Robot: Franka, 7 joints.
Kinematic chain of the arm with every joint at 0, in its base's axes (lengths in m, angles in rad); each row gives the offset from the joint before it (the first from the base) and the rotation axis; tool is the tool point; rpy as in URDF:
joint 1: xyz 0 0 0.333 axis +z
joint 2: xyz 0 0 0 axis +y
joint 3: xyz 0 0 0.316 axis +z
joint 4: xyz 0.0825 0 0 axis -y
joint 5: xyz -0.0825 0 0.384 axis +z
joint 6: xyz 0 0 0 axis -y
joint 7: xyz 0.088 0 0 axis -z
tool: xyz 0 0 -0.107 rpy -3.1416 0 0
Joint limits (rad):
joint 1: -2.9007..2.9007
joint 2: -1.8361..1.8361
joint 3: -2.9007..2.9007
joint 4: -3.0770..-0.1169
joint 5: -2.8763..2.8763
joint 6: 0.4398..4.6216
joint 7: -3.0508..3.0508
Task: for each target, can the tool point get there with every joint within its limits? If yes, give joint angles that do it. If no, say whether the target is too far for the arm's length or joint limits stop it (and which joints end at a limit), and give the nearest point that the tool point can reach.
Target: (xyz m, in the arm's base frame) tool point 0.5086 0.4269 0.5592
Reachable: yes | joints 1.2763 1.5120 -1.7293 -0.9989 1.8340 3.9506 -2.1085
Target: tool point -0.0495 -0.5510 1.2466
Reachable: no: too far | nearest point -0.0398 -0.4426 1.0668 | short by 0.210 m
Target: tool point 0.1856 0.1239 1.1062
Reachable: yes | joints 0.7218 -0.2658 -0.1119 -0.7509 0.2283 1.8783 1.6452
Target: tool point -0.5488 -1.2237 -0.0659
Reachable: no: too far | nearest point -0.3365 -0.7503 0.0884 | short by 0.541 m
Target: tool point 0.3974 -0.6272 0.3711
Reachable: yes | joints -1.5431 1.1834 1.1846 -1.3642 0.3519 3.9166 2.4312
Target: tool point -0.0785 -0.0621 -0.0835
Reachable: yes | joints -0.7866 1.3813 -0.1721 -2.6118 1.5062 2.6594 -0.7984
